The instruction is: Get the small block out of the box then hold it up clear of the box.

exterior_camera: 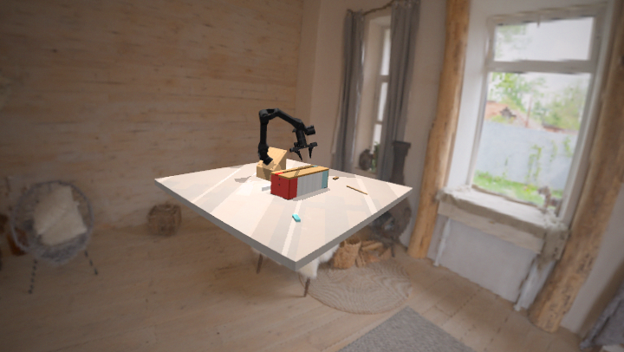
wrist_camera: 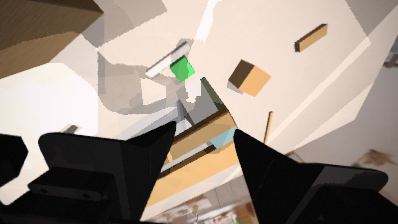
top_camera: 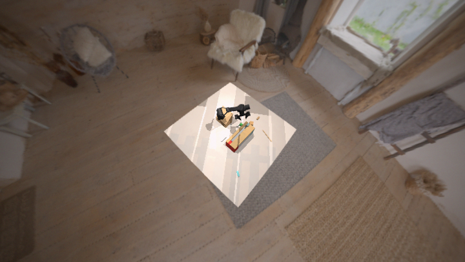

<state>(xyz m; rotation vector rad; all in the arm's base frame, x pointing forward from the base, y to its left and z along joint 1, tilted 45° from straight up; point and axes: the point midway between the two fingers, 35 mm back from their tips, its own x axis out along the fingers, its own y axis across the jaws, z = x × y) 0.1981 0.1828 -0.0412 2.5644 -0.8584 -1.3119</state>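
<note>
My gripper tip is now 150 mm above the green block and 20 mm past it. The rest, counted from my gripper tip: thin wooden stick (320 mm ahead, 180 mm to the left, 160 mm below); then box (150 mm to the right, 100 mm below, 80 mm ahead); then tan rubber piece (270 mm to the left, 160 mm below, 40 mm ahead).
</note>
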